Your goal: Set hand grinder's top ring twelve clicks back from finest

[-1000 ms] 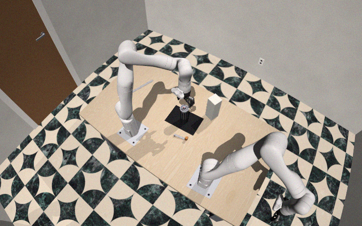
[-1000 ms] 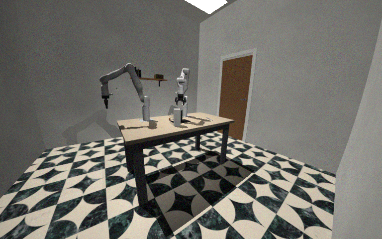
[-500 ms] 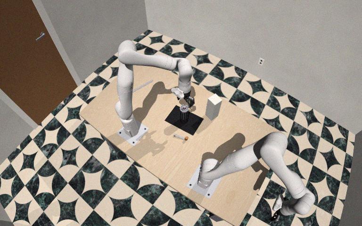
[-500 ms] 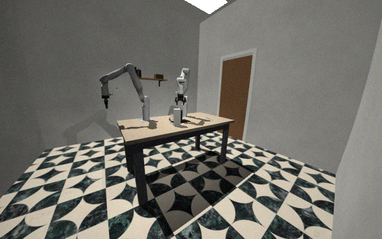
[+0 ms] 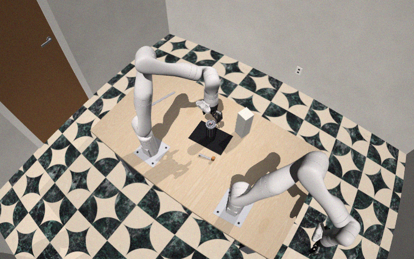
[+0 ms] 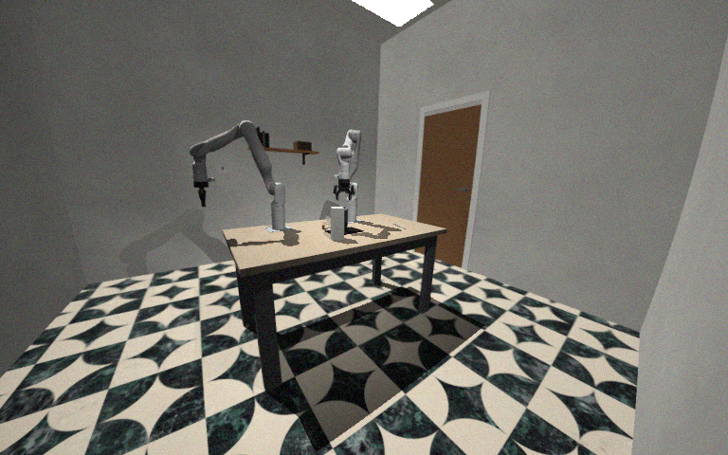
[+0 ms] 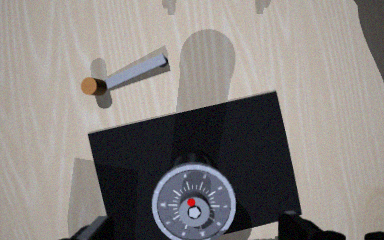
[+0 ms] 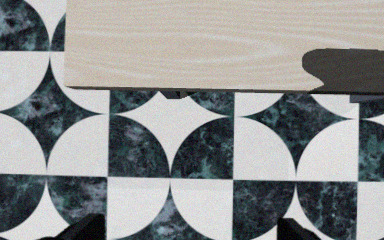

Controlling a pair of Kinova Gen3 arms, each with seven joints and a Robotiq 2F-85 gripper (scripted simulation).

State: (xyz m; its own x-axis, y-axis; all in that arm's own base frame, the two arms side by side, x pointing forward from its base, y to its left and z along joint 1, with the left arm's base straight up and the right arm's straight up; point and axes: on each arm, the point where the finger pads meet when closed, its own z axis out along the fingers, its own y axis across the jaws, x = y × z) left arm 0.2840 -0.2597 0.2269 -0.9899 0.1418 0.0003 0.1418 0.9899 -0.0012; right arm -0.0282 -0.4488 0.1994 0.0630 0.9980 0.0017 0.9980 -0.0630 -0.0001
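Observation:
Now: the top ring 70 mm below my left hand. From my left hand the other things lie so: crank handle 130 mm behind, 60 mm to the right, 210 mm below; then tall pale box 160 mm ahead, 140 mm to the right, 130 mm below; then black mat 10 mm ahead, 230 mm below.

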